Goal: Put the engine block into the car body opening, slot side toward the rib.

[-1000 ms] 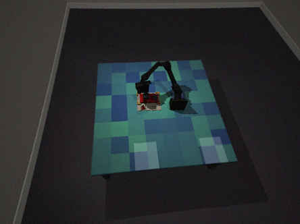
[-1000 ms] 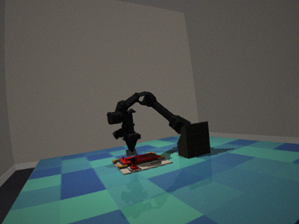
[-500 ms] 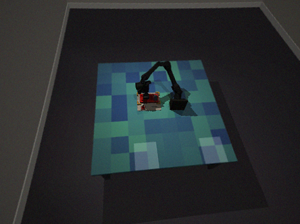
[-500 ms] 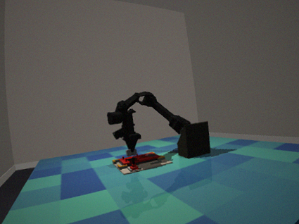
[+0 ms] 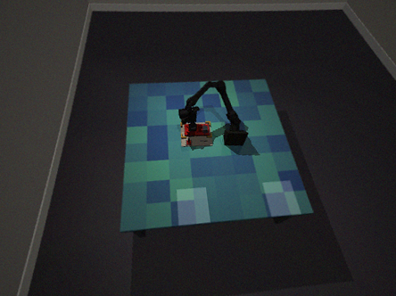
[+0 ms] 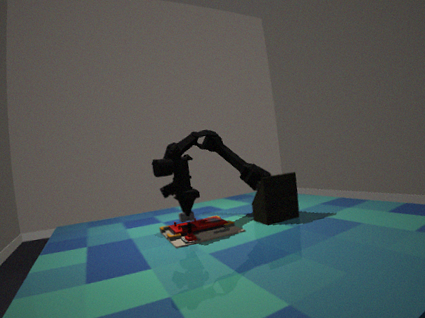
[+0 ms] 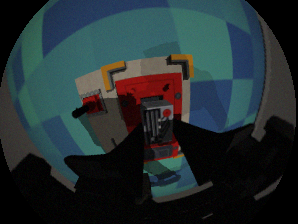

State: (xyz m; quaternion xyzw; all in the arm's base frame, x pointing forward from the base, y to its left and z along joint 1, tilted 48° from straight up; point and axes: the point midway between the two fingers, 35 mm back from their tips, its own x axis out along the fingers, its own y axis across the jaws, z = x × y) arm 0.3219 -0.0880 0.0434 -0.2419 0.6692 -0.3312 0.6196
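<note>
My gripper tip is now 1 cm above the dark grey engine block.
</note>
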